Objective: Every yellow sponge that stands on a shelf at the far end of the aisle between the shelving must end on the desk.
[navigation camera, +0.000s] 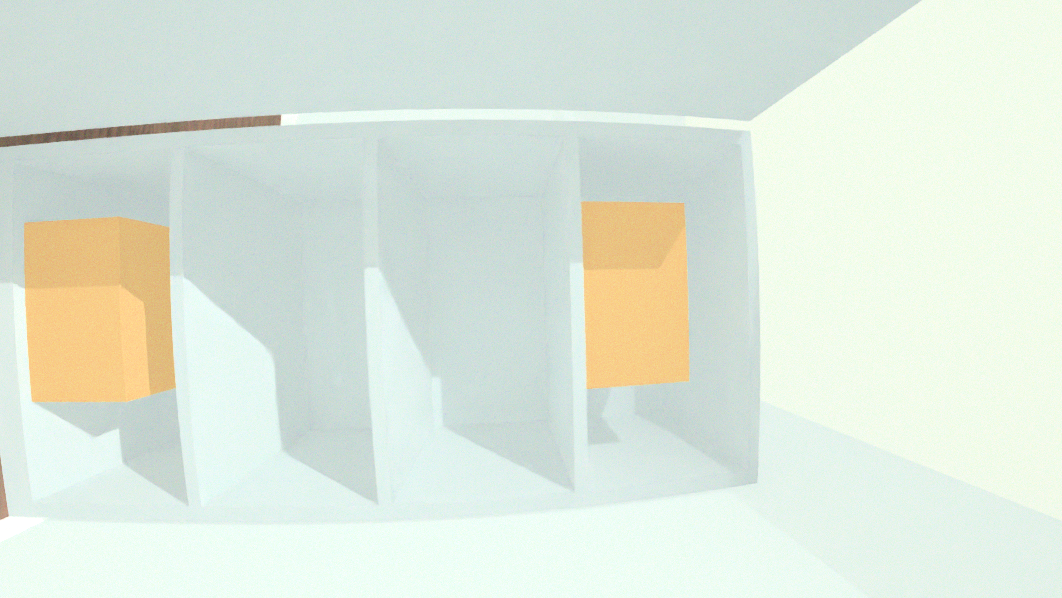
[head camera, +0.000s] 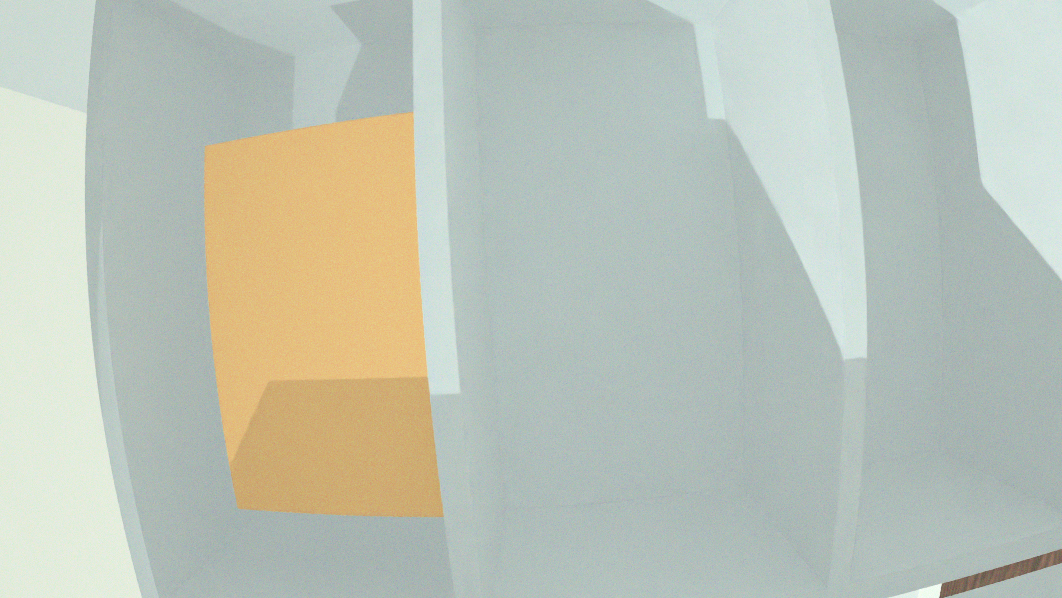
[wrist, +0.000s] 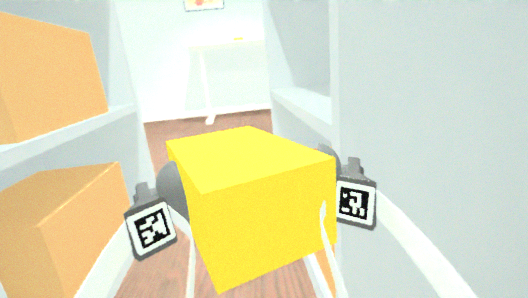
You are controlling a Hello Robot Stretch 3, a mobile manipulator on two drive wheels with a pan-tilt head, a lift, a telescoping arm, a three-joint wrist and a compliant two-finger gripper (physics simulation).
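Places are measured from the robot's base along level axes (x right, y ahead, z up), in centimetres.
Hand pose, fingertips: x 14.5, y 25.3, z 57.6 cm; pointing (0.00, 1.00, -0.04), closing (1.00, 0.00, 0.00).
Observation:
Each offset is from my fingertips to the top centre of the thing. "spot": to the spot under its first point.
My gripper (wrist: pixel 250 174) is shut on a yellow sponge {dx -0.8, dy -2.1, dz +2.6 cm} (wrist: pixel 260 225), a block held tilted between its two fingertips in the middle of the wrist view. The gripper and the held sponge do not show in the head or navigation view. The white desk (wrist: pixel 205 87) stands at the far end of the aisle, beyond the sponge, at the top middle of the wrist view. A small flat yellow thing (wrist: pixel 238 38) lies on the desk top; it is too small to make out well. The sponge hides part of the aisle floor.
Pale shelving (head camera: pixel 438 222) (navigation camera: pixel 371 222) (wrist: pixel 75 129) fills the views. In the wrist view it lines the left, with an upright (wrist: pixel 335 65) on the right. Orange boxes {spot: dx +63.4, dy -25.3, dz +98.9 cm} (head camera: pixel 319 260) (navigation camera: pixel 96 319) (navigation camera: pixel 635 297) (wrist: pixel 55 75) (wrist: pixel 85 215) stand in its compartments. A picture (wrist: pixel 204 4) hangs above the desk.

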